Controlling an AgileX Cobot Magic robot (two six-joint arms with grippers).
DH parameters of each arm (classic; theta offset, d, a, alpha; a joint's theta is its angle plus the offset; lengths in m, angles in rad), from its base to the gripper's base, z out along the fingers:
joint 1: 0 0.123 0 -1.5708
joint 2: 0.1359 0 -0.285 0
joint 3: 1.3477 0 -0.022 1.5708
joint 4: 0 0.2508 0 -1.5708
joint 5: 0 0 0.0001 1.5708
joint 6: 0 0.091 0 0
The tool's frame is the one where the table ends.
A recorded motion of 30 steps. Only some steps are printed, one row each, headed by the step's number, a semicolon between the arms.
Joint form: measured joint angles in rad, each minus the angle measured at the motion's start. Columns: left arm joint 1, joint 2, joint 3, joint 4, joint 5, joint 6; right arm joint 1, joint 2, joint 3, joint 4, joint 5, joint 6.
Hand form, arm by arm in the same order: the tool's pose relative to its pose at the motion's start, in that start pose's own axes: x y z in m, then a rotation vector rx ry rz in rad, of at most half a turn. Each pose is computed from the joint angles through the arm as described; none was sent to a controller.
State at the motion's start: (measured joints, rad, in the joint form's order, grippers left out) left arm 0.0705 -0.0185 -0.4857 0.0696 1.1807 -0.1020; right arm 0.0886 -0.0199 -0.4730 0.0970 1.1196 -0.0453
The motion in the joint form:
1: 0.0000 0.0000 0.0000 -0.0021 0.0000 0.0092; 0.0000 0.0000 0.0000 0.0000 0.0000 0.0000
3: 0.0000 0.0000 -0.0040 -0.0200 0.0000 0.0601; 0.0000 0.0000 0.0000 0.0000 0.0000 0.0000
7: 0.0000 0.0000 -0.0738 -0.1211 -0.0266 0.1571; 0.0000 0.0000 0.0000 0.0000 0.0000 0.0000
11: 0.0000 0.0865 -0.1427 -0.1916 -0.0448 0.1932; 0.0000 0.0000 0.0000 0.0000 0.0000 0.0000
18: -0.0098 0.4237 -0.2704 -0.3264 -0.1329 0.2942; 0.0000 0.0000 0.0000 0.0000 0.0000 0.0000
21: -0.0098 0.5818 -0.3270 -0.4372 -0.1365 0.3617; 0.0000 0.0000 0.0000 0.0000 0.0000 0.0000
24: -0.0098 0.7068 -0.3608 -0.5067 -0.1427 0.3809; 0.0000 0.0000 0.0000 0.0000 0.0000 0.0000
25: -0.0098 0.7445 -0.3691 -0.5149 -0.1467 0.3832; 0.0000 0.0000 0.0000 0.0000 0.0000 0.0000
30: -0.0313 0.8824 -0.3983 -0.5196 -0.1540 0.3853; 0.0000 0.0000 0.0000 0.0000 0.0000 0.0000
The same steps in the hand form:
1: 0.0000 -0.0002 0.0000 0.0019 0.0002 0.0084; 0.0000 0.0000 0.0000 0.0000 0.0000 0.0000
3: -0.0005 -0.0017 -0.0010 0.0186 -0.0027 0.0523; 0.0000 0.0000 0.0000 0.0000 0.0000 0.0000
7: -0.0133 -0.0100 -0.0189 0.1135 -0.0978 0.1087; 0.0000 0.0000 0.0000 0.0000 0.0000 0.0000
11: -0.0344 -0.0169 -0.0256 0.1767 -0.1000 0.1171; 0.0000 0.0000 0.0000 0.0000 0.0000 0.0000
18: -0.0986 -0.0340 0.0012 0.2945 0.0092 0.1412; 0.0000 0.0000 0.0000 0.0000 0.0000 0.0000
21: -0.1232 -0.0458 0.0216 0.3879 0.0906 0.1367; 0.0000 0.0000 0.0000 0.0000 0.0000 0.0000
24: -0.1388 -0.0536 0.0437 0.4421 0.1669 0.1004; 0.0000 0.0000 0.0000 0.0000 0.0000 0.0000
25: -0.1426 -0.0550 0.0517 0.4469 0.1913 0.0921; 0.0000 0.0000 0.0000 0.0000 0.0000 0.0000
30: -0.1522 -0.0614 0.0822 0.4608 0.2945 0.0867; 0.0000 0.0000 0.0000 0.0000 0.0000 0.0000

